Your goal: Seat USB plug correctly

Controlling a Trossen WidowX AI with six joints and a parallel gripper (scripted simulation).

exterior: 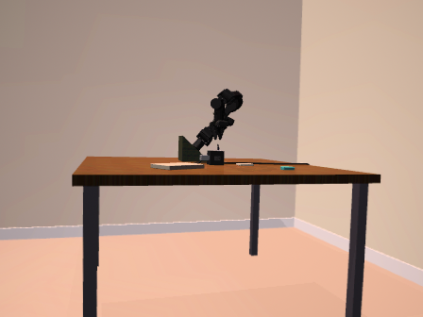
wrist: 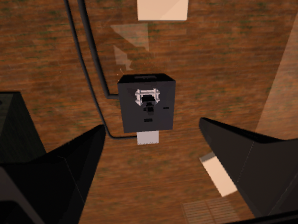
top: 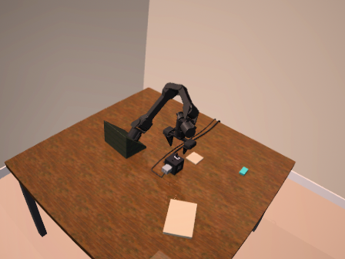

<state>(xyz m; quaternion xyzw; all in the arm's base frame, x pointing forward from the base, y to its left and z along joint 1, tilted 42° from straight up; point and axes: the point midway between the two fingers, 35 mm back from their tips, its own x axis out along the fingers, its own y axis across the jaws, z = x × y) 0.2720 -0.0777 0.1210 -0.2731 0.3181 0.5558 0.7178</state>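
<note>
Right now my gripper tip is 40 mm above the USB plug. Also, from my gripper tip: teal block: 350 mm ahead, 220 mm to the left, 130 mm below; then tan book: 210 mm ahead, 290 mm to the right, 130 mm below; then small tan card: 50 mm ahead, 140 mm to the left, 130 mm below.
</note>
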